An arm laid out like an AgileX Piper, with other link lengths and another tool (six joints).
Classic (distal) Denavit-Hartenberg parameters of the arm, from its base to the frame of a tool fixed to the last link. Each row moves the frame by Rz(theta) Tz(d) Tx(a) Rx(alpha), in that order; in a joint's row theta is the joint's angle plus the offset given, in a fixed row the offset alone. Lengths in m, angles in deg.
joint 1: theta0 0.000  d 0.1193  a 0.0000  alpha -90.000
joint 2: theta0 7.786  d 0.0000  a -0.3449  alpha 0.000
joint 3: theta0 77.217  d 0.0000  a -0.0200  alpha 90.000
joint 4: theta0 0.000  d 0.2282  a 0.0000  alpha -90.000
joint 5: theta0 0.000  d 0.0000  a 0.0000  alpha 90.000
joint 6: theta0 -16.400  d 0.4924  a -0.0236  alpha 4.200
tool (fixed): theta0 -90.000  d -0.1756  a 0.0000  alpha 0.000
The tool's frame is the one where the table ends.
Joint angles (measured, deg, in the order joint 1, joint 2, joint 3, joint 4, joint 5, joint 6), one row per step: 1.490, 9.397, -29.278, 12.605, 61.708, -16.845; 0.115, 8.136, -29.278, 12.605, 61.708, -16.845; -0.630, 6.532, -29.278, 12.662, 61.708, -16.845; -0.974, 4.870, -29.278, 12.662, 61.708, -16.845; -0.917, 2.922, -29.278, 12.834, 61.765, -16.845; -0.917, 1.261, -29.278, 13.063, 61.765, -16.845; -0.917, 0.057, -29.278, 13.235, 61.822, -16.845
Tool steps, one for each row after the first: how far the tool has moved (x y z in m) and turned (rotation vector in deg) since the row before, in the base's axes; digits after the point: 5 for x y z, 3 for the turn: 0.00097, -0.00299, 0.00276, 0.018, -1.261, -1.375; -0.00040, -0.00135, 0.00354, 0.044, -1.604, -0.719; -0.00110, -0.00072, 0.00355, -0.023, -1.662, -0.344; -0.00234, 0.00098, 0.00404, 0.111, -1.894, 0.155; -0.00197, 0.00108, 0.00372, 0.167, -1.664, 0.122; -0.00164, 0.00085, 0.00238, 0.118, -1.151, 0.106
